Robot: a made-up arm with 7 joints.
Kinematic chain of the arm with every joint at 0, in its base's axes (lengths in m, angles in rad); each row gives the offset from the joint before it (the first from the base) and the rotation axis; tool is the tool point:
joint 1: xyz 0 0 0.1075 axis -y
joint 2: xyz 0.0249 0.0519 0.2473 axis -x
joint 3: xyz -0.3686 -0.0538 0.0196 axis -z
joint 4: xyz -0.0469 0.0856 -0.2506 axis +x
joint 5: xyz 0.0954 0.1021 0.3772 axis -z
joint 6: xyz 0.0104 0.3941 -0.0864 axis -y
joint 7: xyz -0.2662 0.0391 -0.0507 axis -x
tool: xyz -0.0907 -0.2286 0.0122
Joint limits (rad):
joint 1: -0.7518..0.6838
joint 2: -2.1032..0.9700
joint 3: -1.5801..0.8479
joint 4: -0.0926..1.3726
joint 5: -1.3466..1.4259
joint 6: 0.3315..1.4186
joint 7: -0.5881..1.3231
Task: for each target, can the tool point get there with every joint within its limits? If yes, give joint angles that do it. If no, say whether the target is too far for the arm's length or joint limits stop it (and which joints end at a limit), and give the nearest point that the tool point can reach.
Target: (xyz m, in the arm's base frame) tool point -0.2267 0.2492 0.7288
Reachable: yes | joints -0.4637 -1.6386 0.2388 0.5742 -1.0896 1.3303 0.2942
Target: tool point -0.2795 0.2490 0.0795
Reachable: yes | joints -0.3379 0.3686 0.3651 0.1239 -0.4901 1.3144 -0.1947
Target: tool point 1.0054 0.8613 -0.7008
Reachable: no: joint limits stop it (at a limit: joint 1, joint 3, joint 4, joint 6, joint 7) | nearest point 0.3737 0.3582 0.0184 | short by 1.081 m
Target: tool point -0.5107 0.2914 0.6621
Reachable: yes | joints -0.3092 -0.7810 -0.7710 0.4001 0.5988 0.7799 -0.0691
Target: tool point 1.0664 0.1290 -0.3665
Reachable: no: joint limits stop it (at a limit: joint 1, joint 3, joint 4, joint 5, joint 6, joint 7) | nearest point 0.5233 0.1067 0.0878 | short by 0.708 m
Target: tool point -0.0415 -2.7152 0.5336
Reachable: no: too far | nearest point -0.0728 -0.6039 0.5257 | short by 2.112 m
